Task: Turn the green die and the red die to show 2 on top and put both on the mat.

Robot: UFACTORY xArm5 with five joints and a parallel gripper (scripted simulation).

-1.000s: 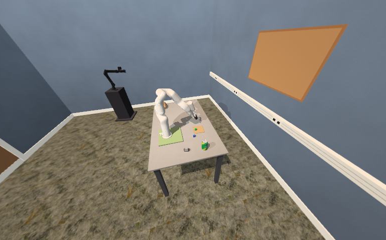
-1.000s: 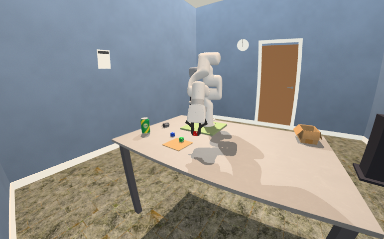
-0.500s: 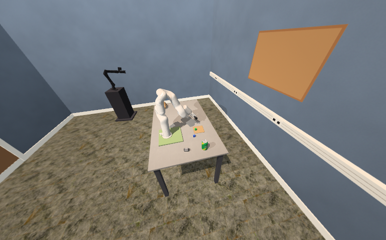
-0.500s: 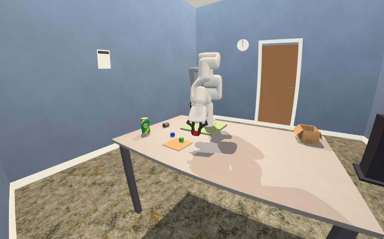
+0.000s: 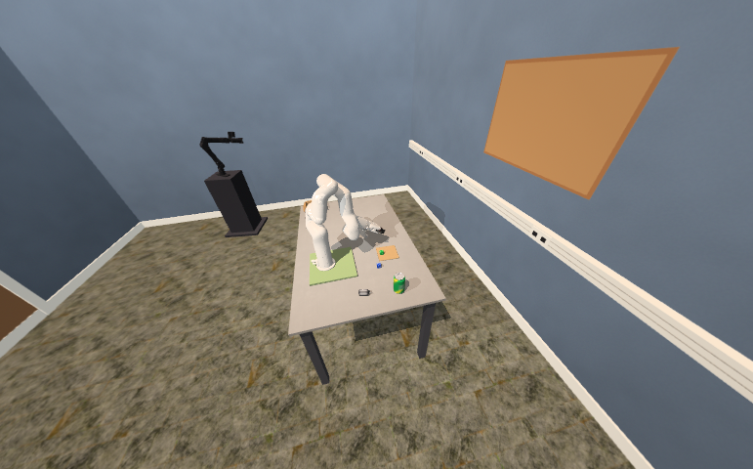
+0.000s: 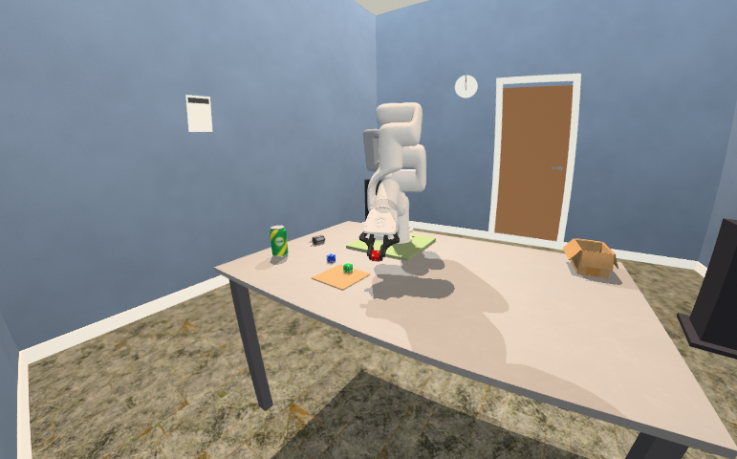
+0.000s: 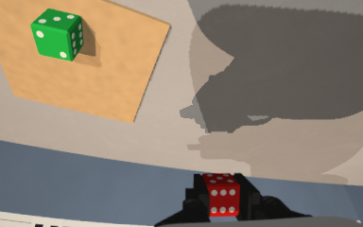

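My gripper is now 1 cm past the green die, 14 cm to the left of it and 9 cm above it. The rest, counted from my hand: blue die: 4 cm behind, 26 cm to the right, 10 cm below; red die: 1 cm ahead, 1 cm below; mat: 3 cm ahead, 13 cm to the right, 11 cm below.
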